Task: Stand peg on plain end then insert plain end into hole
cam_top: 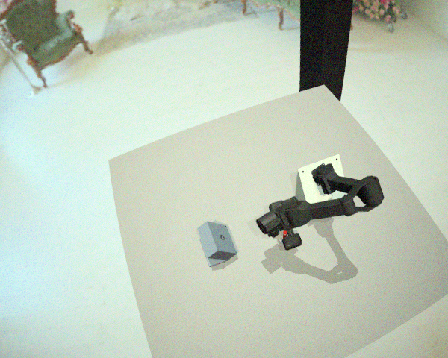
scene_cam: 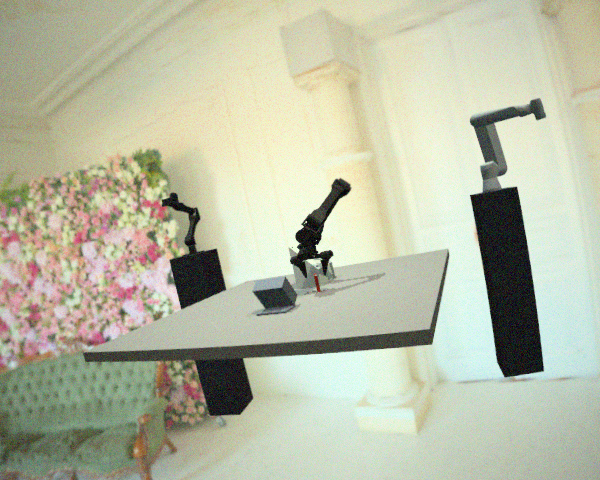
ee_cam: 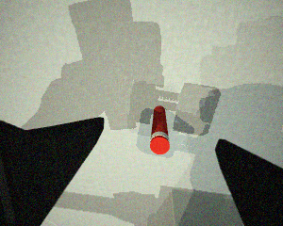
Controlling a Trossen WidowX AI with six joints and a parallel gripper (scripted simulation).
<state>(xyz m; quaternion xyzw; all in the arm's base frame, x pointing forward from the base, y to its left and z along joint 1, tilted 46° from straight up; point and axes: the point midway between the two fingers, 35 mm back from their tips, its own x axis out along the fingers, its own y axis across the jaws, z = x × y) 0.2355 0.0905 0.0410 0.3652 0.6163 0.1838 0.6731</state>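
Right now the red peg is 1 cm below my gripper tip. Round my gripper tip: grey sloped panel (23 cm ahead, 11 cm to the right).
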